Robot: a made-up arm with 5 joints.
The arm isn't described. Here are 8 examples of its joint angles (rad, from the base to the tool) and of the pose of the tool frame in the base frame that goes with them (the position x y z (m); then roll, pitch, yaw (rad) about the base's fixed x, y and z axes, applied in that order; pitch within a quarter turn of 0, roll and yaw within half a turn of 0).
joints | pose
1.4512 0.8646 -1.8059 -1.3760 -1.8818 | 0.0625 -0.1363 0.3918 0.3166 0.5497 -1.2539
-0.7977 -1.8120 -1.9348 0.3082 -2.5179 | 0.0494 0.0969 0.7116 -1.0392 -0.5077 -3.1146
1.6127 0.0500 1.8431 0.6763 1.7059 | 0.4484 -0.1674 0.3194 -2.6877 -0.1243 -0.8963
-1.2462 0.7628 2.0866 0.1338 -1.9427 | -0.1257 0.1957 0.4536 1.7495 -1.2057 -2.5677
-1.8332 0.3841 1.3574 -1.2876 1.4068 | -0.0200 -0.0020 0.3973 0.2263 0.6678 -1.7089
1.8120 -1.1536 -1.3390 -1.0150 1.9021 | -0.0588 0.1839 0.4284 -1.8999 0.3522 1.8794
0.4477 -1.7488 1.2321 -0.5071 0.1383 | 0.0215 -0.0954 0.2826 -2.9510 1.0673 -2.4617
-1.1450 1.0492 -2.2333 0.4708 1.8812 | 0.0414 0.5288 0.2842 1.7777 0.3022 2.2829
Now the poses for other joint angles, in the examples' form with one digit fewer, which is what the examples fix.
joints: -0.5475 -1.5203 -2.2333 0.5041 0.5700
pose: 0.185 0.376 0.713 -1.876 -0.483 0.626
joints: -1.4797 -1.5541 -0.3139 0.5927 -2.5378
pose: 0.083 0.105 0.664 0.167 -0.738 0.487
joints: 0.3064 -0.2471 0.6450 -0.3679 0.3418
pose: 0.305 0.056 0.443 -0.681 0.404 0.134
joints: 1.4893 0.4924 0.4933 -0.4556 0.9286
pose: 0.307 0.261 0.598 -0.684 -0.112 0.965
